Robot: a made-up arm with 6 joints. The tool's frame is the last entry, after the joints.
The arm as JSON. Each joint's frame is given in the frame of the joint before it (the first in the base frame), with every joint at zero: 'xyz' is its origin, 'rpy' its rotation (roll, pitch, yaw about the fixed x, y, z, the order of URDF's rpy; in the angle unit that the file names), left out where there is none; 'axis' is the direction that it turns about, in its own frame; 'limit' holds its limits. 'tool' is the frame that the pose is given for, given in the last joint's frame.
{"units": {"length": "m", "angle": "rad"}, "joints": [
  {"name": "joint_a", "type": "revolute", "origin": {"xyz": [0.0, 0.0, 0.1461]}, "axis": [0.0, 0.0, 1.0], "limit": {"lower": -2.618, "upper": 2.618}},
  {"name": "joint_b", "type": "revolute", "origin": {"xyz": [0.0, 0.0, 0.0], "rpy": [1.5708, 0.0, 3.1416]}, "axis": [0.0, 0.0, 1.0], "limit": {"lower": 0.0, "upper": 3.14}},
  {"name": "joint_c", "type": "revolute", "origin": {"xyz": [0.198, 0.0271, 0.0], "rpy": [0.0, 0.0, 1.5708]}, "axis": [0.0, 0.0, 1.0], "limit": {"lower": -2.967, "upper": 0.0}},
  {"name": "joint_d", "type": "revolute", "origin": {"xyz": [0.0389, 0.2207, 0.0], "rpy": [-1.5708, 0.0, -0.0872]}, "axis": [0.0, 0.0, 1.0], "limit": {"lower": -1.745, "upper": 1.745}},
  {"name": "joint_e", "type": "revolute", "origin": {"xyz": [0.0, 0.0, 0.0], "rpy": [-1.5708, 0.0, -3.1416]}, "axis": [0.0, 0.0, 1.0], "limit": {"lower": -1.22, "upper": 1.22}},
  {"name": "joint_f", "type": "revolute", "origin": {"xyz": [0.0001, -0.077, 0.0], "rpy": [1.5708, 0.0, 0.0]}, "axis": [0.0, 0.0, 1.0], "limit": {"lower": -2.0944, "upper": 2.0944}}
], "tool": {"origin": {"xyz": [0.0, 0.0, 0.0]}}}
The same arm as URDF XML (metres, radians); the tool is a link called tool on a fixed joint. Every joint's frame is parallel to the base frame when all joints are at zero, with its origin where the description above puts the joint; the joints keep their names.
<robot name="arm">
  <link name="base"/>
  <link name="link1"/>
  <link name="link2"/>
  <link name="link3"/>
  <link name="link4"/>
  <link name="link5"/>
  <link name="link6"/>
  <link name="tool"/>
  <joint name="joint_a" type="revolute">
    <parent link="base"/>
    <child link="link1"/>
    <origin xyz="0.0000 0.0000 0.1461" rpy="0.0000 0.0000 0.0000"/>
    <axis xyz="0 0 1"/>
    <limit lower="-2.6180" upper="2.6180"/>
  </joint>
  <joint name="joint_b" type="revolute">
    <parent link="link1"/>
    <child link="link2"/>
    <origin xyz="0.0000 0.0000 0.0000" rpy="0.0000 0.0000 0.0000"/>
    <axis xyz="0 1 0"/>
    <limit lower="0.0000" upper="3.1400"/>
  </joint>
  <joint name="joint_c" type="revolute">
    <parent link="link2"/>
    <child link="link3"/>
    <origin xyz="-0.1980 0.0000 0.0271" rpy="0.0000 0.0000 0.0000"/>
    <axis xyz="0 1 0"/>
    <limit lower="-2.9670" upper="0.0000"/>
  </joint>
  <joint name="joint_d" type="revolute">
    <parent link="link3"/>
    <child link="link4"/>
    <origin xyz="0.2207 0.0000 0.0389" rpy="0.0000 0.0000 0.0000"/>
    <axis xyz="0.9962 0 0.0871"/>
    <limit lower="-1.7450" upper="1.7450"/>
  </joint>
  <joint name="joint_e" type="revolute">
    <parent link="link4"/>
    <child link="link5"/>
    <origin xyz="0.0000 0.0000 0.0000" rpy="0.0000 0.0000 0.0000"/>
    <axis xyz="0 1 0"/>
    <limit lower="-1.2200" upper="1.2200"/>
  </joint>
  <joint name="joint_f" type="revolute">
    <parent link="link5"/>
    <child link="link6"/>
    <origin xyz="0.0767 0.0000 0.0066" rpy="0.0000 0.0000 0.0000"/>
    <axis xyz="0.9962 0 0.0871"/>
    <limit lower="-2.0944" upper="2.0944"/>
  </joint>
  <joint name="tool_joint" type="fixed">
    <parent link="link6"/>
    <child link="tool"/>
    <origin xyz="0.0000 0.0000 0.0000" rpy="-0.0001 1.4836 -0.0001"/>
  </joint>
</robot>

